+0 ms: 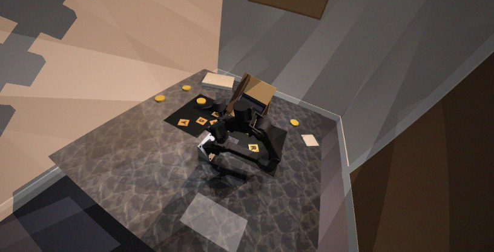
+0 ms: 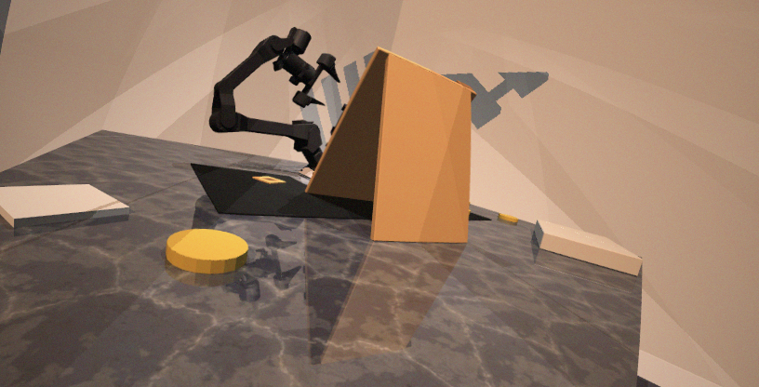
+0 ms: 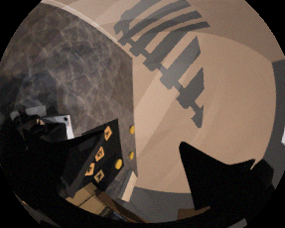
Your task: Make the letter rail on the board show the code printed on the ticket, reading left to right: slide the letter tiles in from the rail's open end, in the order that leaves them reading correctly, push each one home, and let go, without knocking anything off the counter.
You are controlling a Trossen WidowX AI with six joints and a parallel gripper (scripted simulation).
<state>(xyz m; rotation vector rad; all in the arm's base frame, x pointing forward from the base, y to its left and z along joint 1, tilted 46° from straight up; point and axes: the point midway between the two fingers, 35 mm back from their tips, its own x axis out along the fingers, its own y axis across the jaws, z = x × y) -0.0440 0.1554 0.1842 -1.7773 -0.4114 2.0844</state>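
My gripper tip is 350 mm short of the white ticket, 100 mm to the left of it and 200 mm above it. From my gripper tip the other things lie so: black mat 240 mm ahead, 10 mm to the left, 280 mm below; pale flat box 700 mm ahead, 400 mm to the left, 260 mm below; pale card 500 mm ahead, 530 mm to the right, 280 mm below.
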